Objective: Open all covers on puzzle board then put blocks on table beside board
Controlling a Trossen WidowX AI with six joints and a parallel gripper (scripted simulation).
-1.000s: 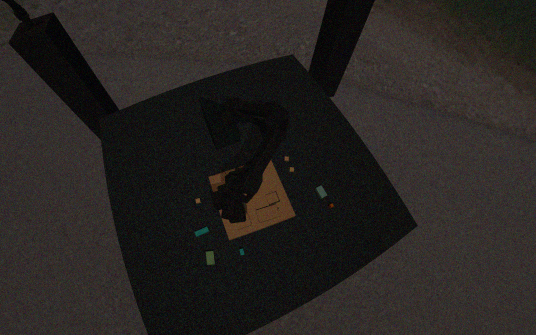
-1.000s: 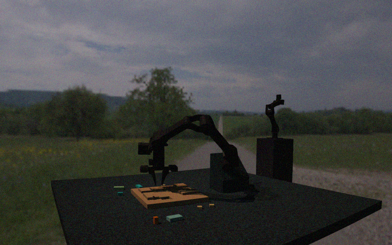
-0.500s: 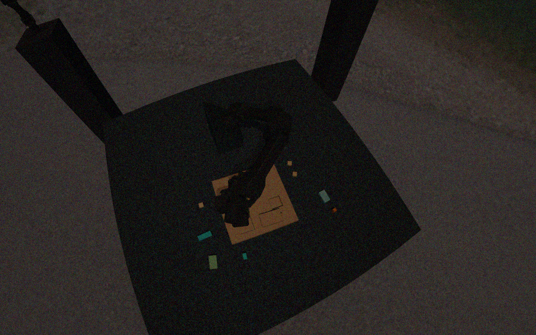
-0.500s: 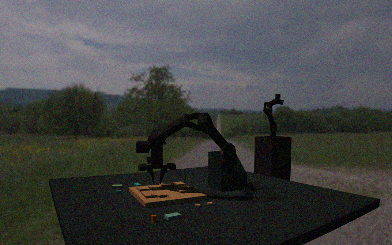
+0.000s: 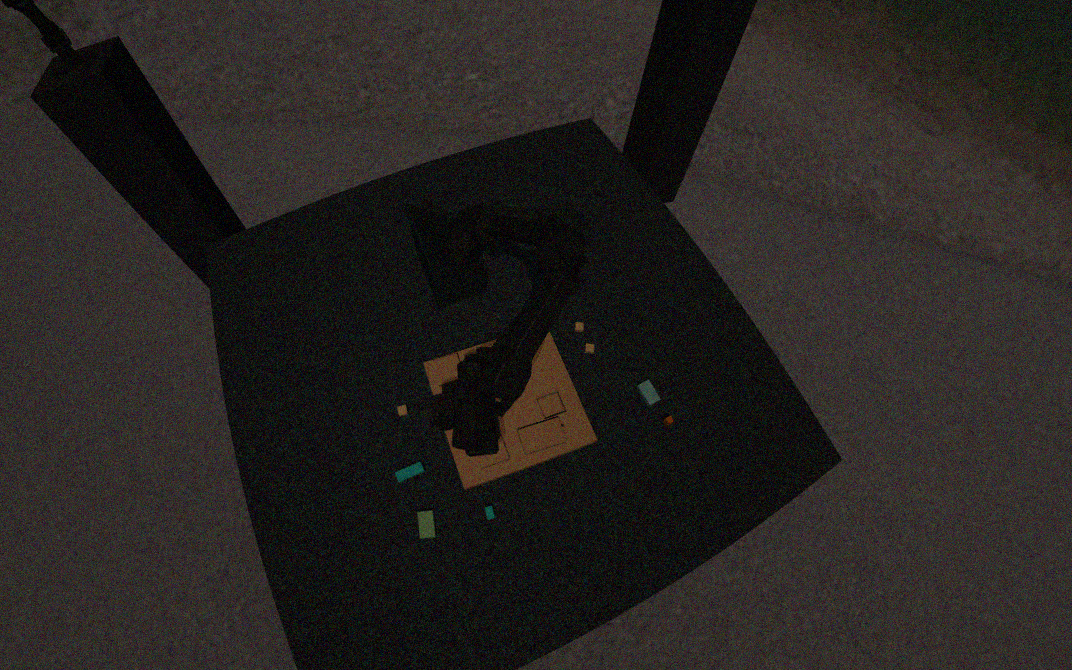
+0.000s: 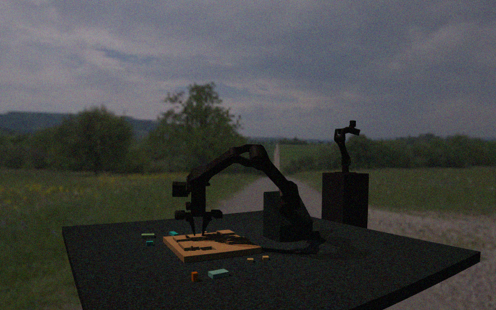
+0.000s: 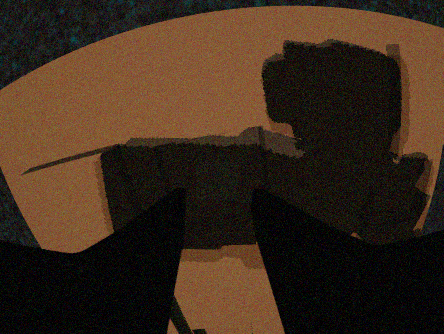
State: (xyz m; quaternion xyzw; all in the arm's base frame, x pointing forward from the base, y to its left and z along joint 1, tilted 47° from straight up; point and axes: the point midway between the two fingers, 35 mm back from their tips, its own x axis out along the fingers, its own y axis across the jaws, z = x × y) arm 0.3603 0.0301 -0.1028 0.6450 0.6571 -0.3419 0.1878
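My gripper tip is 30 mm past the tan puzzle board, 50 mm to the right of it and 10 mm above it. Round my gripper tip: pale teal block (60 mm ahead, 380 mm to the left, 30 mm below); green block (170 mm ahead, 170 mm to the right, 30 mm below); small teal block (190 mm ahead, 40 mm to the right, 30 mm below).
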